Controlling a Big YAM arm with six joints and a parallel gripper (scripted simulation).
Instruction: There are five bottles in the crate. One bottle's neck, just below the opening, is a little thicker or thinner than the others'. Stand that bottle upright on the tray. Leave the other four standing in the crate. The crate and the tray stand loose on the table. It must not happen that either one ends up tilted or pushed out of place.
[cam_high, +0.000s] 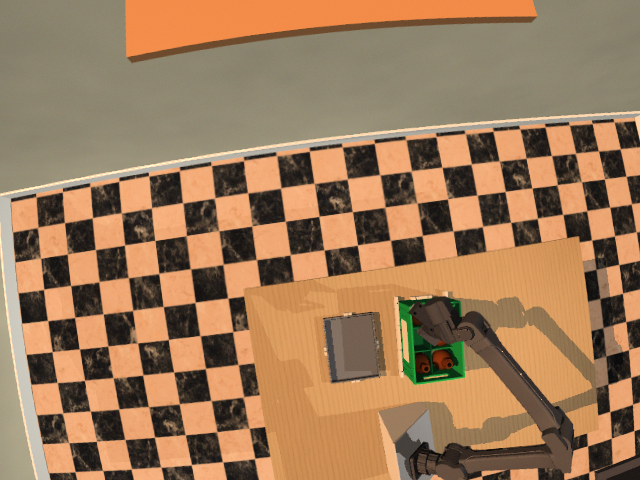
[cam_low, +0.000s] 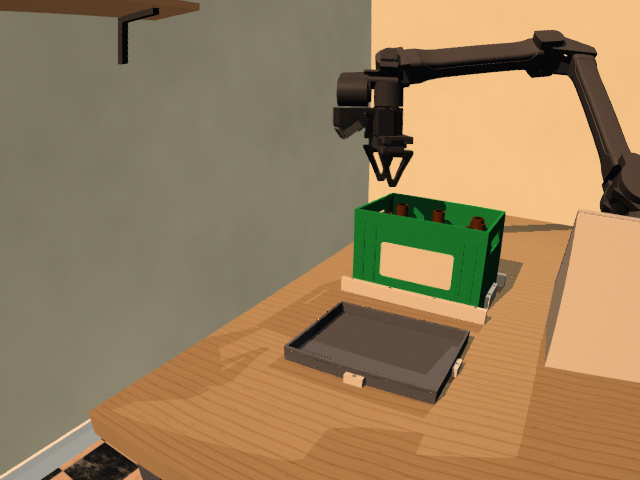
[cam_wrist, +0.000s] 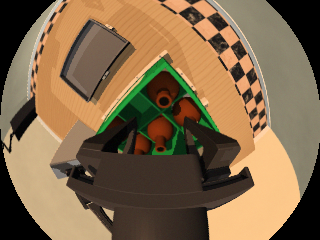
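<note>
My gripper is now 9 cm past the green crate, 4 cm to the left of it and 15 cm above it. The rest, counted from my hand: dark grey tray: 9 cm behind, 24 cm to the left, 22 cm below.
</note>
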